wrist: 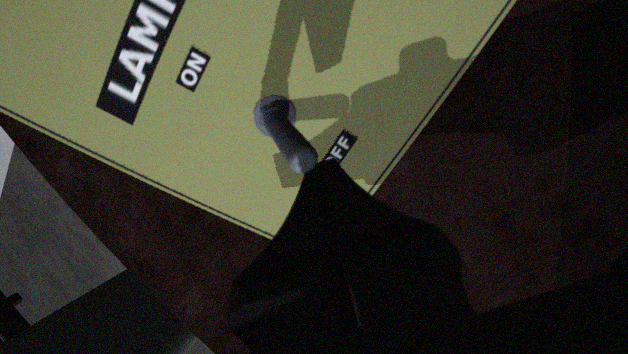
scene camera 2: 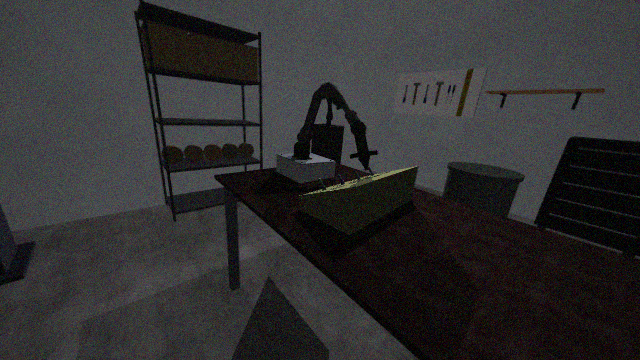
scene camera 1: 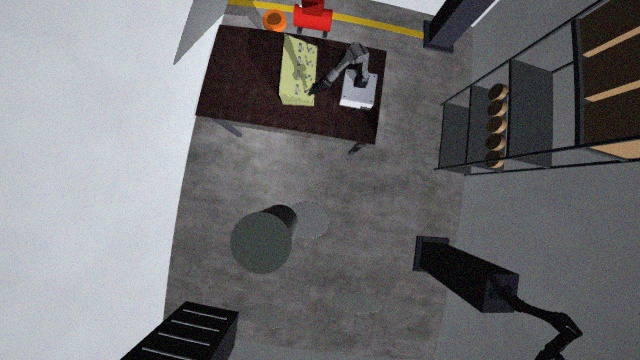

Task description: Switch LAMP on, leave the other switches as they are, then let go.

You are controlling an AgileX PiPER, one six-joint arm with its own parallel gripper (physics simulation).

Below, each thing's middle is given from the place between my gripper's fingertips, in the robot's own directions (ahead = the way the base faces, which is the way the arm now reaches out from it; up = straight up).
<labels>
Right now my hand is 18 cm to the left of the yellow-green switch panel (scene camera 1: 294, 69), 12 cm short of it and 3 cm above it.
</labels>
